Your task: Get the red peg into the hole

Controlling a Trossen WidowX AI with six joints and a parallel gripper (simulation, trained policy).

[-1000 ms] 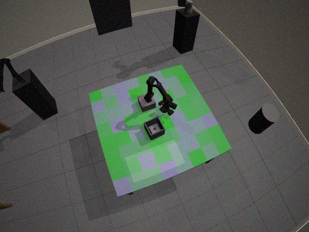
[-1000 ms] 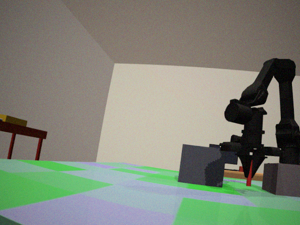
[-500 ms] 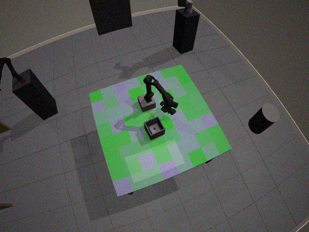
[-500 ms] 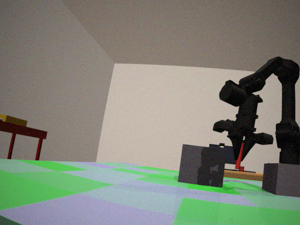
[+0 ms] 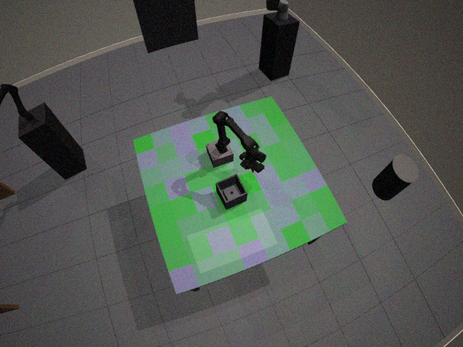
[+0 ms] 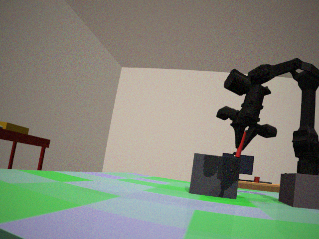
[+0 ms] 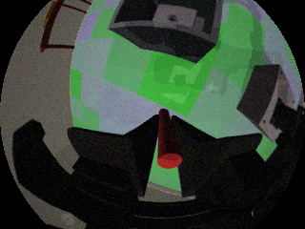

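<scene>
Now: gripper tip 4 cm short of the light plate, 19 cm to the left of it and 11 cm above it. The rest, counted from my gripper tip: red peg (1 cm above).
</scene>
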